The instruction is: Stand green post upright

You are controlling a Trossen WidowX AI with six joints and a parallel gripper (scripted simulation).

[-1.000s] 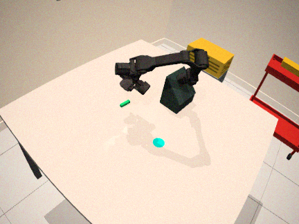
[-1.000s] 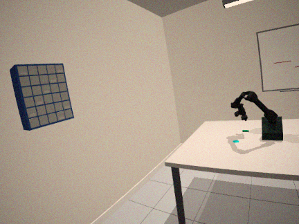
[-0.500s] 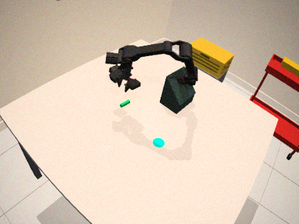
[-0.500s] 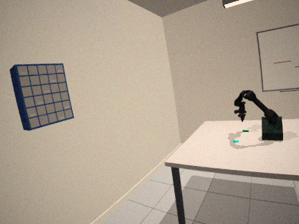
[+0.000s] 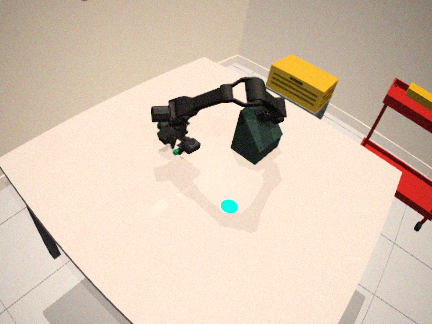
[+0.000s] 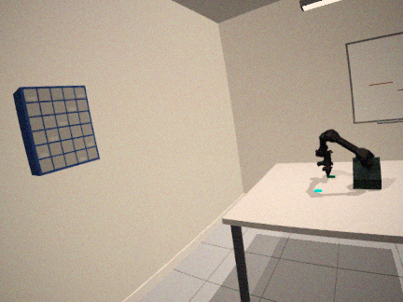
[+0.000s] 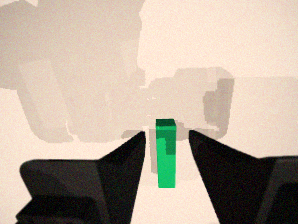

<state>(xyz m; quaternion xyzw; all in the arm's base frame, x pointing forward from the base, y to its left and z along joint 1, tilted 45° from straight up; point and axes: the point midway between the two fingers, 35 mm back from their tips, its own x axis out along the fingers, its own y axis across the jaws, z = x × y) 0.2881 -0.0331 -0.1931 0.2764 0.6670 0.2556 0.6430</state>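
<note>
My gripper tip is now 4 cm short of the cyan circle, 30 cm to the right of it and 1 cm above it. Also, from my gripper tip: green post 2 cm behind.
</note>
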